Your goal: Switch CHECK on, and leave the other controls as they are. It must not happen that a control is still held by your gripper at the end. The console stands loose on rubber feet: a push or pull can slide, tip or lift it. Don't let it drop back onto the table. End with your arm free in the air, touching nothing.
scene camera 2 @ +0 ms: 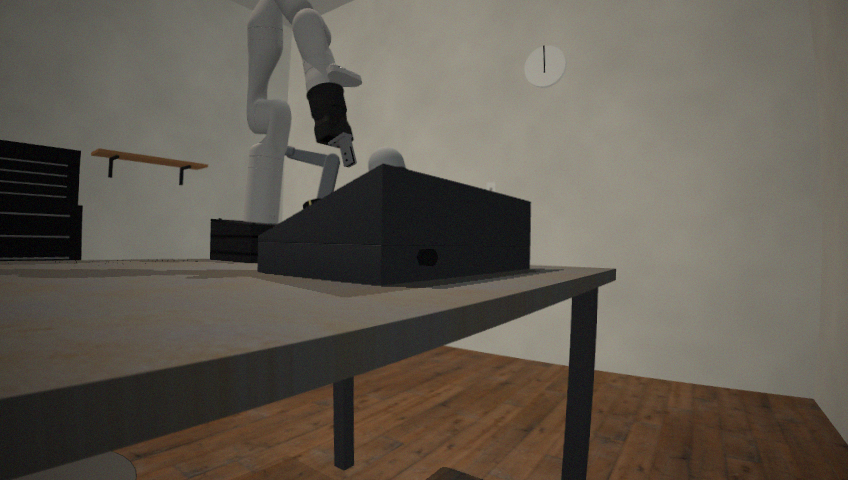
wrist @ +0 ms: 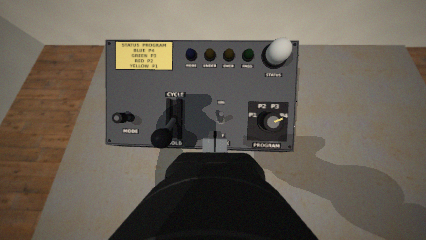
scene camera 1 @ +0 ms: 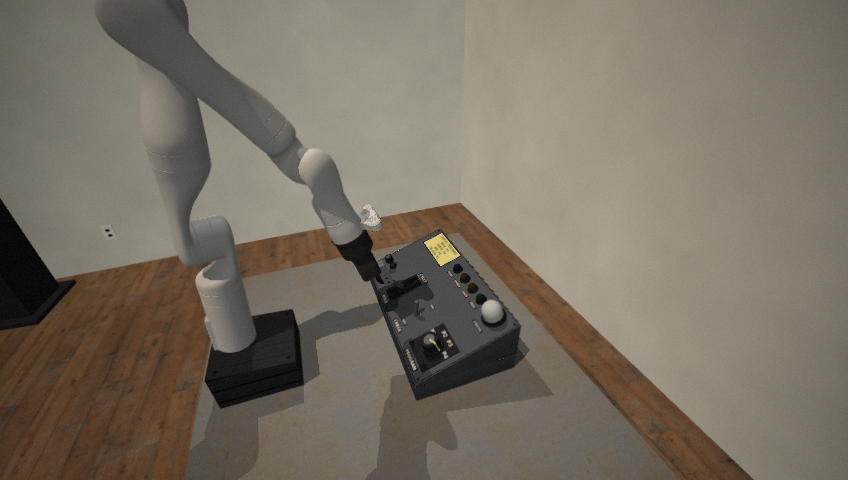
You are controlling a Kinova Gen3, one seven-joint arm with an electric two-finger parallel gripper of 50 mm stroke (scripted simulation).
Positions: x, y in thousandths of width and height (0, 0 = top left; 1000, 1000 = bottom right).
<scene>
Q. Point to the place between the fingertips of the gripper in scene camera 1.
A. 459, 589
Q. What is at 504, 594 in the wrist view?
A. The gripper.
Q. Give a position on a dark console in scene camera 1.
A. At 550, 699
</scene>
